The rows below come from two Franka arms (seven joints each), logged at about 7 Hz.
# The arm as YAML. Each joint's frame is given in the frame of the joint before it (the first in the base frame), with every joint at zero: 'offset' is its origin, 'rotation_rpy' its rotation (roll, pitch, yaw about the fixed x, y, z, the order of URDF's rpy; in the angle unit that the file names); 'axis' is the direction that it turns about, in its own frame. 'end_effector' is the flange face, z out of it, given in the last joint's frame.
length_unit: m
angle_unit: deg
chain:
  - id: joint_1
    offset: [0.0, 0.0, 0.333]
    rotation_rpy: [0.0, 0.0, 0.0]
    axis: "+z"
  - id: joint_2
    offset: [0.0, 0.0, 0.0]
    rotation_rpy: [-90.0, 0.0, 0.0]
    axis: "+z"
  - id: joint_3
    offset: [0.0, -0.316, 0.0]
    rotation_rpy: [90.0, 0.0, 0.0]
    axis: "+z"
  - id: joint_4
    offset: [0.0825, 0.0, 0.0]
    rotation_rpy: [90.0, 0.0, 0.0]
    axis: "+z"
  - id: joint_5
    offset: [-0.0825, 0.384, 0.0]
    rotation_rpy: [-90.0, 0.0, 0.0]
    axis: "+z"
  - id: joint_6
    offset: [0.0, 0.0, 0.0]
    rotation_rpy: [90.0, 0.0, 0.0]
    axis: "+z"
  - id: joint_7
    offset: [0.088, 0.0, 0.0]
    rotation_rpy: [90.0, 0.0, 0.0]
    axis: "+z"
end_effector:
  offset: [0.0, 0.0, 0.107]
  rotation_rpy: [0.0, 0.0, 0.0]
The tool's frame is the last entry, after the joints.
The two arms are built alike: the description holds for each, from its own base.
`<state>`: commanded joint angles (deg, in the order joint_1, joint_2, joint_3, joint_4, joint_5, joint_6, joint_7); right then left.
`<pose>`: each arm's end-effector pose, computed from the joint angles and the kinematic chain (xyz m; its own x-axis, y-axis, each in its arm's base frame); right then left.
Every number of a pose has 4 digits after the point.
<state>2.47 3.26 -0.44 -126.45 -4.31 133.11 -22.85 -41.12 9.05 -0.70 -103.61 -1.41 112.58 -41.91</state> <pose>0.5424 0.0179 0.3604 0.8842 0.4662 0.0306 0.4630 -0.8831 0.0761 0.4502 -0.4045 0.4532 0.9998 0.0110 -0.0176 0.0113 -0.9998 0.0173</pose>
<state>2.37 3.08 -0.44 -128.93 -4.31 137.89 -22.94 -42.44 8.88 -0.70 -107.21 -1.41 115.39 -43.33</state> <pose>0.5381 0.0177 0.3510 0.8798 0.4699 0.0710 0.4634 -0.8814 0.0911 0.4356 -0.4099 0.4297 0.9996 0.0140 -0.0254 0.0143 -0.9999 0.0090</pose>
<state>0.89 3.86 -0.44 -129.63 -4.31 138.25 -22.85 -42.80 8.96 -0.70 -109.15 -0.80 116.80 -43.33</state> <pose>0.5355 0.0038 0.3390 0.8934 0.4460 0.0537 0.4411 -0.8937 0.0823 0.4304 -0.4091 0.4152 0.9996 0.0037 -0.0264 0.0035 -1.0000 -0.0054</pose>
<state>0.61 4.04 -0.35 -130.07 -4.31 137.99 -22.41 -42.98 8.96 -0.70 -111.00 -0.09 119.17 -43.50</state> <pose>0.5327 0.0020 0.3336 0.8991 0.4359 0.0404 0.4323 -0.8986 0.0755 0.4276 -0.4081 0.4038 0.9999 -0.0022 -0.0122 -0.0023 -1.0000 -0.0071</pose>
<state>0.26 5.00 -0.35 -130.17 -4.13 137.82 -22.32 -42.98 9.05 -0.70 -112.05 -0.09 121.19 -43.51</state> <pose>0.5318 -0.0013 0.3236 0.9041 0.4268 0.0220 0.4247 -0.9030 0.0645 0.4273 -0.4079 0.3975 1.0000 -0.0020 -0.0011 -0.0020 -1.0000 0.0035</pose>
